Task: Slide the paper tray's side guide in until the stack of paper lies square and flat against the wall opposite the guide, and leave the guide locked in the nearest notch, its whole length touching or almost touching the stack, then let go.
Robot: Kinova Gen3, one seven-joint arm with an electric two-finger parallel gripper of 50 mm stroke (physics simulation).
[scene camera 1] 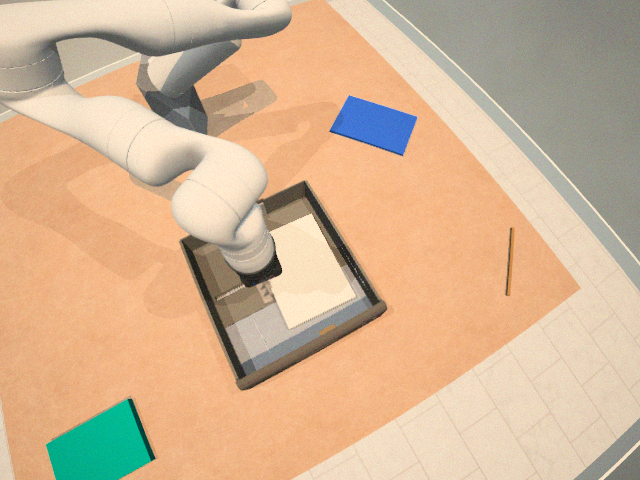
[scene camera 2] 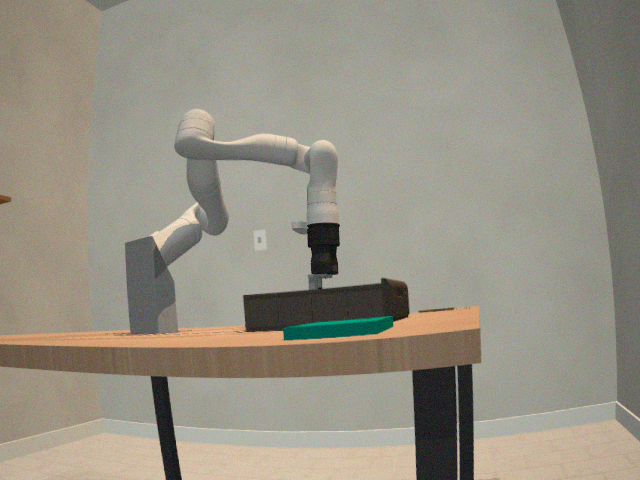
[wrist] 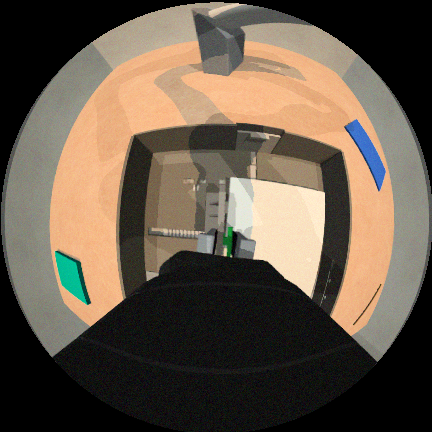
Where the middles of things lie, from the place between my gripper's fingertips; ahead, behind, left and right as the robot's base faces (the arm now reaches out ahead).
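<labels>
From my hand: blue flat block (scene camera 1: 389, 129), 28 cm behind, 43 cm to the left, 5 cm below; green flat block (scene camera 2: 368, 326), 21 cm ahead, 45 cm to the right, 5 cm below. Cream paper stack (scene camera 1: 312, 283): my hand 3 cm short of it, 8 cm to the right of it, 3 cm above it. Nearest to my hand of the things named here, going by their middles: the stack.
</labels>
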